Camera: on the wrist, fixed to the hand. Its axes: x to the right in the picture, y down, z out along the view.
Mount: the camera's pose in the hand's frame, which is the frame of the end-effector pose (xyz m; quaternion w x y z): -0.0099 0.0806 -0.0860 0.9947 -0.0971 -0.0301 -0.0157
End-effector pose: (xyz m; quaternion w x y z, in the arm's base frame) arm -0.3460 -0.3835 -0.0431 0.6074 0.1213 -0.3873 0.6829
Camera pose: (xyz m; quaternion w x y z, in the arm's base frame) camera -0.3919 -0.3296 -0.1378 0.6150 0.0883 -0.4679 0.6285
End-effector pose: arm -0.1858 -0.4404 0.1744 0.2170 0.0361 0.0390 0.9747
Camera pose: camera -0.2182 -0.5226 0.0957 0.2358 0.0436 -0.0618 0.9688
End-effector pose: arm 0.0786 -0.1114 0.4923 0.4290 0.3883 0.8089 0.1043
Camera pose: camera 0.0586 -0.0498 0.5913 0.4904 0.3350 0.7877 0.1639
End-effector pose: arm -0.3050 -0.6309 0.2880 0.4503 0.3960 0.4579 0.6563
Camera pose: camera -0.4008 -0.6755 0.3412 0.5105 0.3627 0.3844 0.6783
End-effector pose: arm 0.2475 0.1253 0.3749 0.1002 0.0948 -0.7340 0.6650
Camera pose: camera 0.2369 0.2188 0.3033 0.0972 0.1161 -0.7962 0.5858
